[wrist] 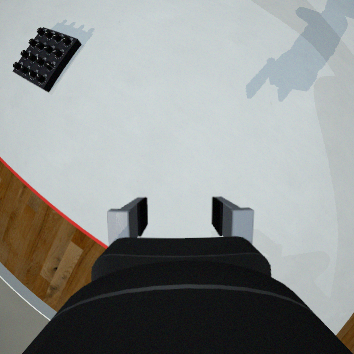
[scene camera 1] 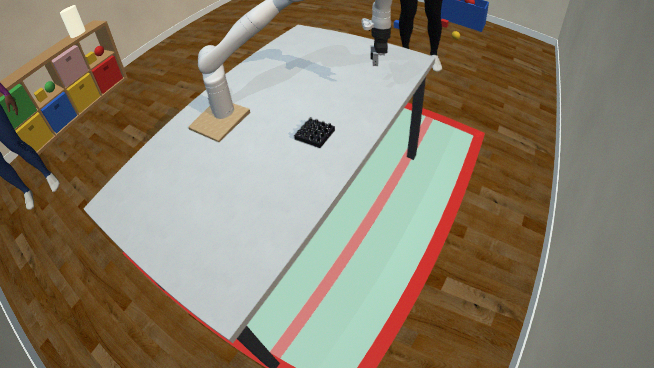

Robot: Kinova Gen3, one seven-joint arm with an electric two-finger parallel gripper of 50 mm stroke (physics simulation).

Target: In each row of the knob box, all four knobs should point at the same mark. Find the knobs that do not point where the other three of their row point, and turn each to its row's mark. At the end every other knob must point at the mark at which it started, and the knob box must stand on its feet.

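Pixels of known places: gripper, fingertip midpoint: (wrist: 179, 210) (scene camera 1: 374, 62); arm's base, link origin: (scene camera 1: 223, 111).
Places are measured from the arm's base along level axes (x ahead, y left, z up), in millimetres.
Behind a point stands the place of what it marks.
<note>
The black knob box (scene camera 1: 314, 133) @[z 9, x 431, y 38 mm] (wrist: 48, 58) @[z 1, x 418, y 81 mm] sits flat on the table, near its middle in the scene view and at the upper left in the wrist view. It bears rows of small black knobs on its top. The knobs are too small and dark to tell which marks they point at. My gripper (scene camera 1: 375, 56) @[z 144, x 490, y 404 mm] (wrist: 179, 210) @[z 144, x 490, y 404 mm] is open and empty. It points down above the far right part of the table, well away from the box.
The grey-white table (scene camera 1: 200, 210) @[z -21, x 265, y -421 mm] (wrist: 175, 135) @[z -21, x 421, y 353 mm] carries the arm's wooden base plate (scene camera 1: 218, 131) @[z -6, x 66, y -103 mm], left of the box in the scene view. A person in black (scene camera 1: 421, 20) stands beyond the table's far right corner.
</note>
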